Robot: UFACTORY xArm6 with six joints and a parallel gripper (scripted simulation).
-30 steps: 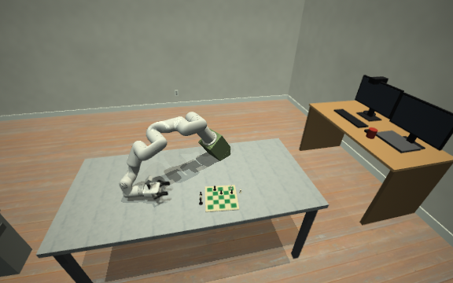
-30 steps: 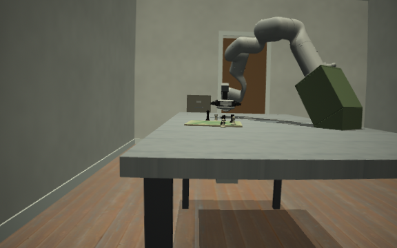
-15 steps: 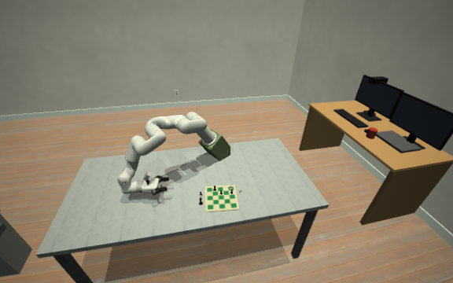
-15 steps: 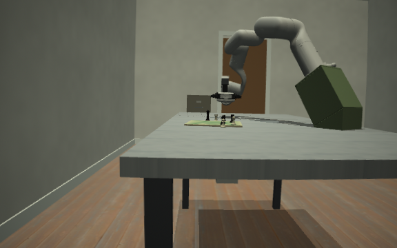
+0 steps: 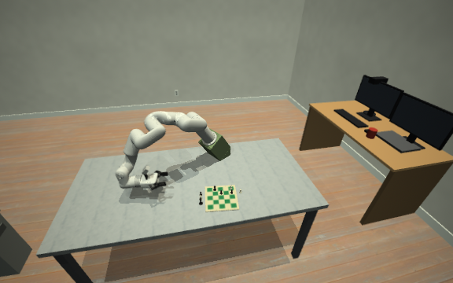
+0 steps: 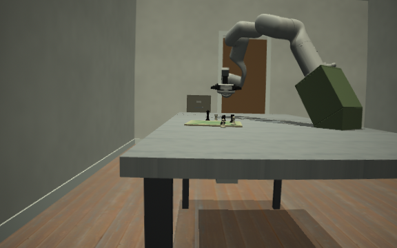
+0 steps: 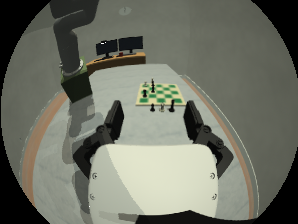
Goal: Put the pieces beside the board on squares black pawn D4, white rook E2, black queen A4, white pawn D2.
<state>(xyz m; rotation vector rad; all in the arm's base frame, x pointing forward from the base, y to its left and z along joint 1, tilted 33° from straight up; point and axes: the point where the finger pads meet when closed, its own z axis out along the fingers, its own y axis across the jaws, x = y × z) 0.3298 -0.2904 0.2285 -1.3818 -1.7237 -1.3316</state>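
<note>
Now: the white rook 80 mm ahead of my hand, 210 mm to the left of it and 160 mm below it. From my hand the other things lie so: chessboard 100 mm ahead, 350 mm to the left, 170 mm below; then black queen 110 mm ahead, 200 mm to the left, 150 mm below.
</note>
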